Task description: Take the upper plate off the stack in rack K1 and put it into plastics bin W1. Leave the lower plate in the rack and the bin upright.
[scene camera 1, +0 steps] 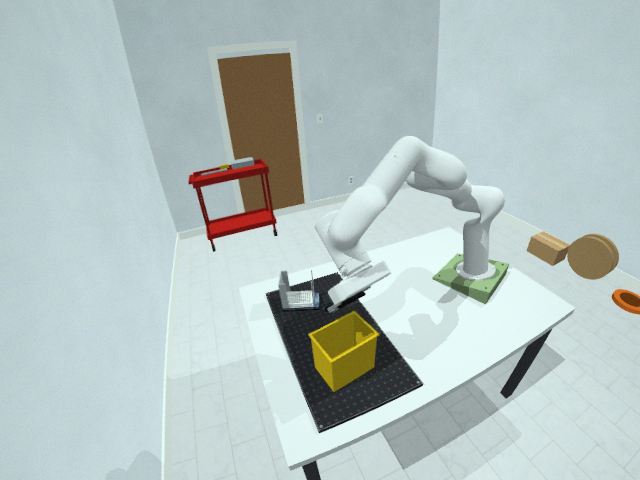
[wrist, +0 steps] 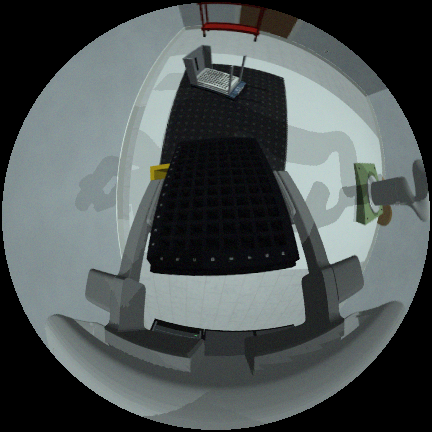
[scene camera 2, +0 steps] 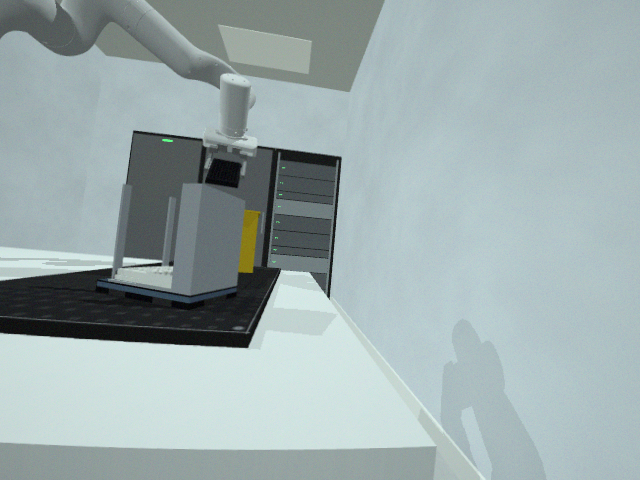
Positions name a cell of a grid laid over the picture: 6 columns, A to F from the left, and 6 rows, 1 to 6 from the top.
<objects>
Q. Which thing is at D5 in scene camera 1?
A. A yellow bin W1.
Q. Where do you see a yellow bin W1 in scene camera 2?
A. C3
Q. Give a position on a black plate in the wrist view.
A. At D3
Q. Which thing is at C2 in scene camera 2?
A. My gripper.
</objects>
